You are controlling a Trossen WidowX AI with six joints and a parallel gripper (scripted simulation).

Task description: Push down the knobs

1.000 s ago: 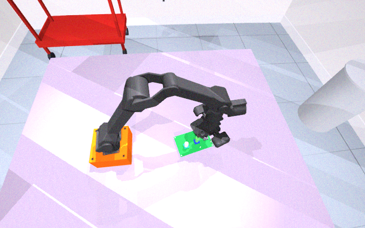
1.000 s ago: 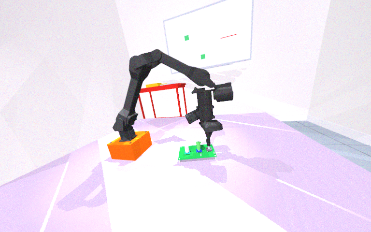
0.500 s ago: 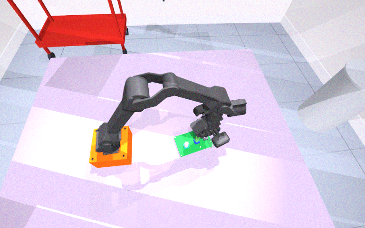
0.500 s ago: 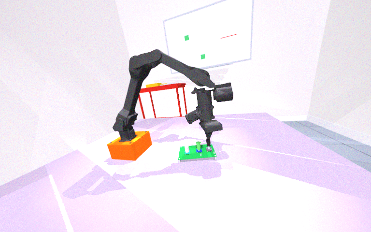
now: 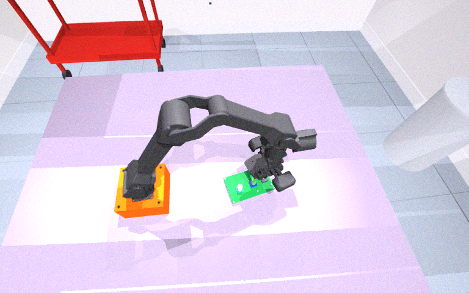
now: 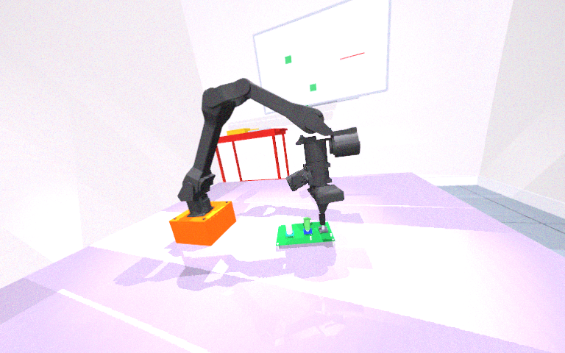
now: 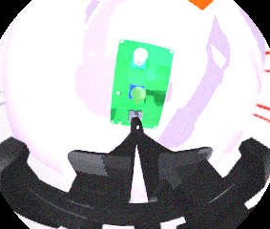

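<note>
My gripper tip is 1 cm above the black knob. Also, from my gripper tip: light green knob: 4 cm behind, 2 cm below, 1 cm to the right.
</note>
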